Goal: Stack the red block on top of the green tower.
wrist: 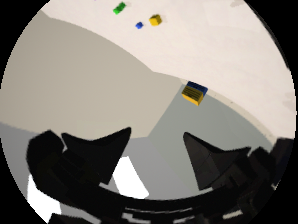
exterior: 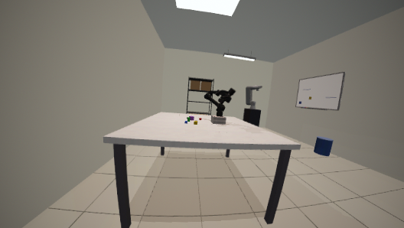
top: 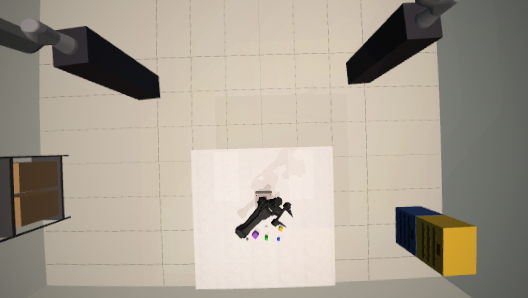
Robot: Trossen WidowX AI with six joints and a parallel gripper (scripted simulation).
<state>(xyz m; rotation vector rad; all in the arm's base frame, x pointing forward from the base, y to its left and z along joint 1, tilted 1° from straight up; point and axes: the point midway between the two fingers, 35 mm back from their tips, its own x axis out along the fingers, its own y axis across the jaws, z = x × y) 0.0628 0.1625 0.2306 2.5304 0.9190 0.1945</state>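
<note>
The red block lies 320 mm to the right of my gripper tip, 300 mm below it and 120 mm ahead of it. From my gripper tip the other things lie so: purple block 290 mm below, 280 mm to the right, 230 mm ahead; then blue block 300 mm below, 300 mm ahead, 80 mm to the right; then yellow block 300 mm below, 210 mm ahead, 50 mm to the right.
</note>
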